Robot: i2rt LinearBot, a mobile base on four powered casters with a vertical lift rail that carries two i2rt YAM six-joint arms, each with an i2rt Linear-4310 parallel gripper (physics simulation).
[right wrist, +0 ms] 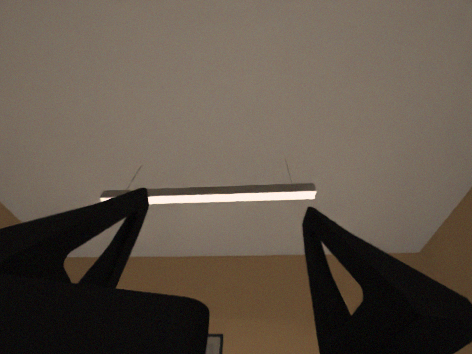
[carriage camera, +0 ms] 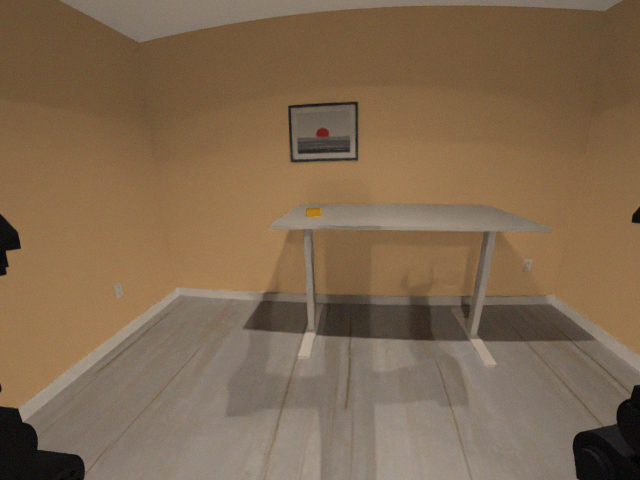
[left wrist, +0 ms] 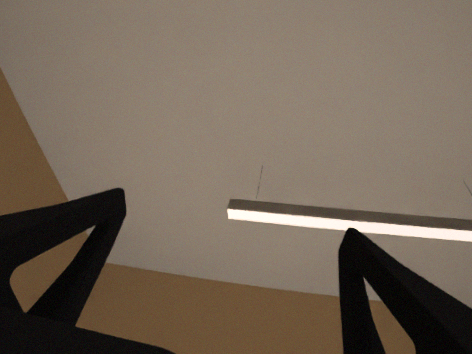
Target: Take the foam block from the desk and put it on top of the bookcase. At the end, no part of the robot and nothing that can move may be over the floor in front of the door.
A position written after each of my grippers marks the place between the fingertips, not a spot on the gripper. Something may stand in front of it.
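Observation:
I can see my left gripper (left wrist: pixel 232 220), and my right gripper (right wrist: pixel 226 205) as well. With them I see a white desk (carriage camera: pixel 413 217), and there is also a framed picture (carriage camera: pixel 328 131).

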